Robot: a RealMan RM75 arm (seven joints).
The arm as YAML. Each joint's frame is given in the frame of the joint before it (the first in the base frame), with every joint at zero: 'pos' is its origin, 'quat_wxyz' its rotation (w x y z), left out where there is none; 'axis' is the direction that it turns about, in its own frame. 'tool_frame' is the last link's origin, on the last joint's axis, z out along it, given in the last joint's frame.
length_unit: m
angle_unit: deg
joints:
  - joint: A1
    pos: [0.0, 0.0, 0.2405]
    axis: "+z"
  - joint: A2
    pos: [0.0, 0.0, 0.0]
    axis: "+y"
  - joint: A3
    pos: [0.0, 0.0, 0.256]
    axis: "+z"
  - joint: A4
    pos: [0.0, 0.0, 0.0]
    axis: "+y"
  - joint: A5
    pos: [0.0, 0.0, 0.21]
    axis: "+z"
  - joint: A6
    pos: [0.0, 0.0, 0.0]
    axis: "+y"
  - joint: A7
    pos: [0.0, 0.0, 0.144]
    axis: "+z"
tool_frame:
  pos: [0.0, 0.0, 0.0]
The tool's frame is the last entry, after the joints.
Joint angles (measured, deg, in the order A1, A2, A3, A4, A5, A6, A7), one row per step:
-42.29 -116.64 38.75 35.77 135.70 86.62 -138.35
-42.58 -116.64 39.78 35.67 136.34 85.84 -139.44
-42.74 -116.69 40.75 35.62 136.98 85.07 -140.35
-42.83 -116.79 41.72 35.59 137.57 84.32 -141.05
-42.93 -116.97 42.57 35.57 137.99 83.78 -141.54
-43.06 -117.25 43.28 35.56 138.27 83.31 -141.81
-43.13 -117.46 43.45 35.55 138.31 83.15 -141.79
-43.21 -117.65 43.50 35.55 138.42 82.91 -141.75
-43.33 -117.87 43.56 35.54 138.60 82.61 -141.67
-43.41 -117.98 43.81 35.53 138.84 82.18 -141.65
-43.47 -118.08 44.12 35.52 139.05 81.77 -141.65
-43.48 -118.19 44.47 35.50 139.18 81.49 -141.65
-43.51 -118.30 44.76 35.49 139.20 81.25 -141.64
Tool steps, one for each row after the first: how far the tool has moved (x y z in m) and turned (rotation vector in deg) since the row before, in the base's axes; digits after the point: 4 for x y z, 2 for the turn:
-0.0003 0.0011 -0.0021 -0.45 1.31 0.53
-0.0009 0.0006 -0.0021 -0.36 1.29 0.46
-0.0011 0.0002 -0.0023 -0.33 1.24 0.28
-0.0001 -0.0002 -0.0027 -0.39 0.91 0.07
0.0008 -0.0002 -0.0032 -0.35 0.63 -0.14
0.0009 -0.0002 -0.0018 -0.13 0.05 -0.15
0.0007 0.0001 -0.0015 0.01 0.09 -0.13
0.0008 0.0002 -0.0017 0.01 0.17 -0.20
-0.0001 0.0005 -0.0011 0.06 0.46 -0.19
-0.0001 0.0003 -0.0012 0.02 0.46 -0.18
-0.0001 -0.0002 -0.0014 -0.11 0.35 -0.15
0.0003 0.0000 -0.0012 -0.05 0.20 -0.16

